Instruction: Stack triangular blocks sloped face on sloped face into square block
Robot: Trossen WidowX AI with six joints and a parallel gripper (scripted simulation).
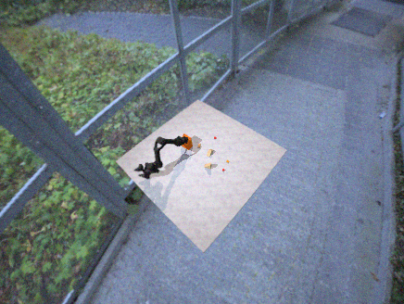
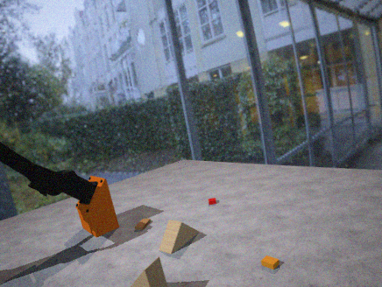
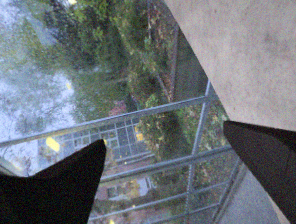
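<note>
My gripper tip is now 62 cm to the right of the tan triangular block, 44 cm short of it and 7 cm above it. The rest, counted from my gripper tip: orange block (65 cm ahead, 62 cm to the left, 9 cm below).
</note>
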